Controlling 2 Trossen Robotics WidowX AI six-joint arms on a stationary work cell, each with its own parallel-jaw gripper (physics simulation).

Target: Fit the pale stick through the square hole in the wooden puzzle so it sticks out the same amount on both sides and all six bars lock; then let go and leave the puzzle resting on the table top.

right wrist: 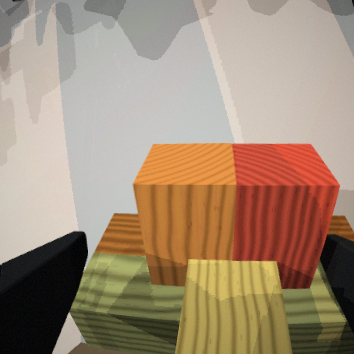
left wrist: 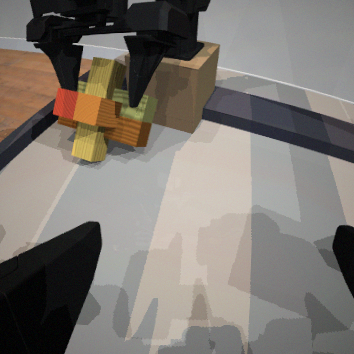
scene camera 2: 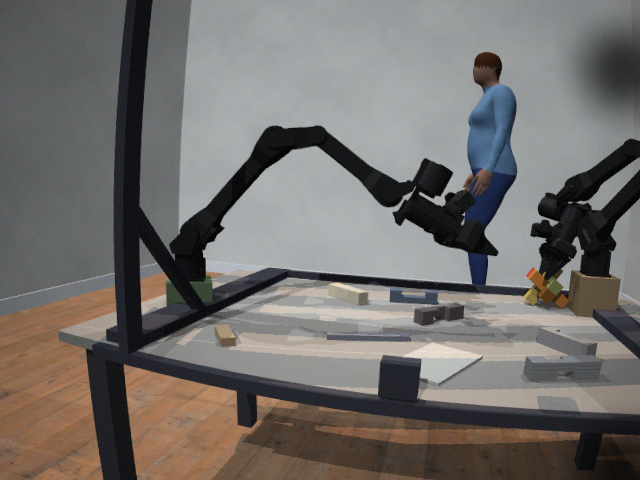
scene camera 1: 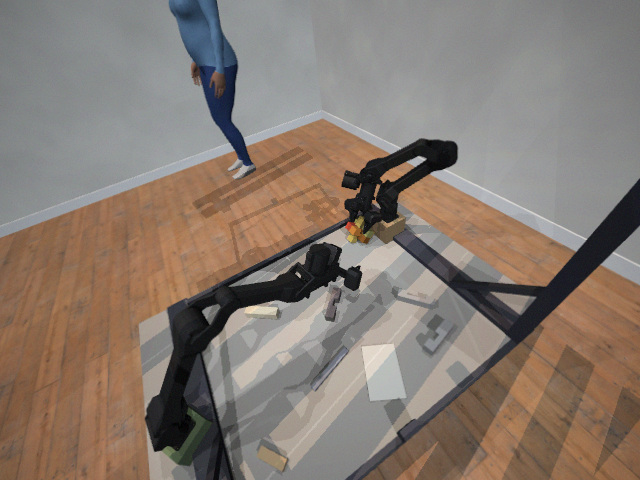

My left gripper is open and holds nothing. Also in view: my right gripper and a tan arm base.
My left gripper also shows in the left wrist view and in scene camera 1. My right gripper is seen too in the right wrist view, in the left wrist view and in scene camera 1.
